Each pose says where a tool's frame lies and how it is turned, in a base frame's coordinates. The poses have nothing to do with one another.
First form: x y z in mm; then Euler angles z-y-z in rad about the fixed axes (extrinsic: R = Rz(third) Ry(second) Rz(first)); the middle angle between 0 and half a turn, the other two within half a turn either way.
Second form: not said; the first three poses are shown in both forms.
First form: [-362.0 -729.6 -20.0 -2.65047 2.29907 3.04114]
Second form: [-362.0 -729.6 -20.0 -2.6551 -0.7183 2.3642]
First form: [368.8 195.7 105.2 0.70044 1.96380 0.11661]
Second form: [368.8 195.7 105.2 2.1424 0.7842 2.1138]
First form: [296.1 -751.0 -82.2 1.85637 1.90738 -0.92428]
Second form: [296.1 -751.0 -82.2 1.9205 -0.2691 0.5499]
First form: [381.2 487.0 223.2 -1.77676 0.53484 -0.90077]
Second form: [381.2 487.0 223.2 -0.5255 -0.1044 -2.6494]
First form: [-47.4 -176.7 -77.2 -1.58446 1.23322 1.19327]
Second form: [-47.4 -176.7 -77.2 -1.2332 -0.0129 -0.3821]
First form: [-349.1 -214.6 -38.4 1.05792 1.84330 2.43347]
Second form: [-349.1 -214.6 -38.4 1.8812 0.4922 -2.1285]
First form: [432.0 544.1 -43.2 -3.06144 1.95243 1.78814]
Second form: [432.0 544.1 -43.2 -2.9447 -1.1812 1.5757]
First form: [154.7 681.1 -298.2 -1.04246 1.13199 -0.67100]
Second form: [154.7 681.1 -298.2 -1.0730 0.4739 -1.9987]
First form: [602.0 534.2 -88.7 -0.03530 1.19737 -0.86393]
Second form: [602.0 534.2 -88.7 -0.0898 1.1958 -0.9604]
